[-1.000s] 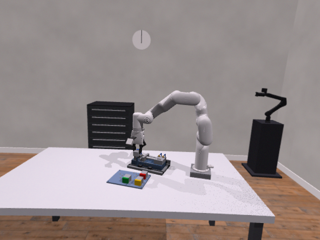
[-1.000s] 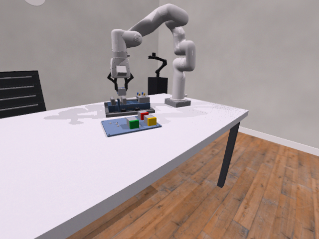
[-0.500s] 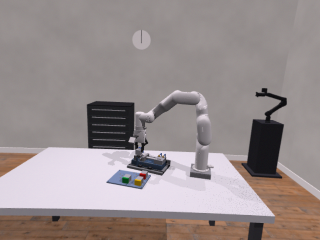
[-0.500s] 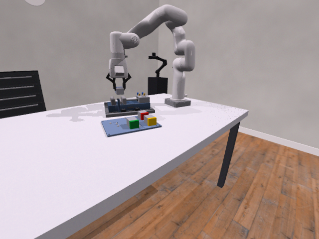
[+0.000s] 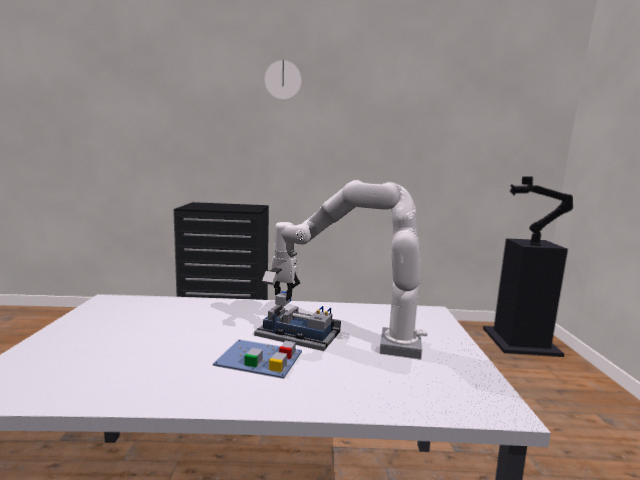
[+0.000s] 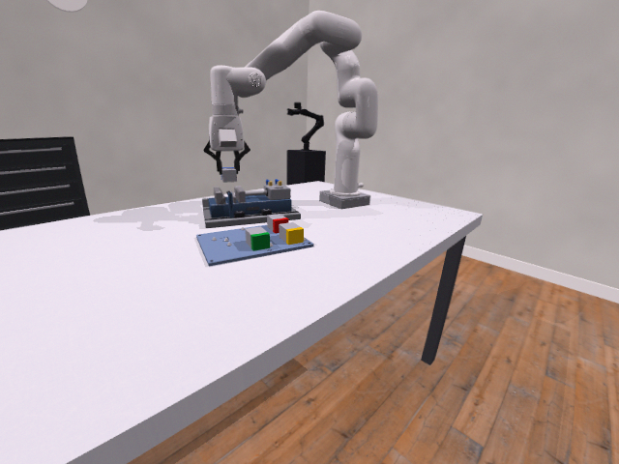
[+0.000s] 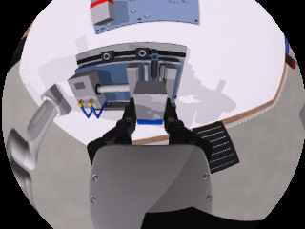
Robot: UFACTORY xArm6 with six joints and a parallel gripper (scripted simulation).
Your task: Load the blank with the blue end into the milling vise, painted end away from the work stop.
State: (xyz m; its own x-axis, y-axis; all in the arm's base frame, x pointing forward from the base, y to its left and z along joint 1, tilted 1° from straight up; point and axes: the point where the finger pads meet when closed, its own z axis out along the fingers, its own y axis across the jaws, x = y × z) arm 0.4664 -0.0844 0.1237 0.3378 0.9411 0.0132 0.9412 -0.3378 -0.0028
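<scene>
My hand is 3 cm short of the fixed jaw, 2 cm to the left of it and 9 cm above it. The rest, counted from my hand: blue-ended blank 2 cm below; then hose block 15 cm behind, 5 cm to the left, 9 cm below; then milling vise 6 cm behind, 1 cm to the left, 13 cm below.
</scene>
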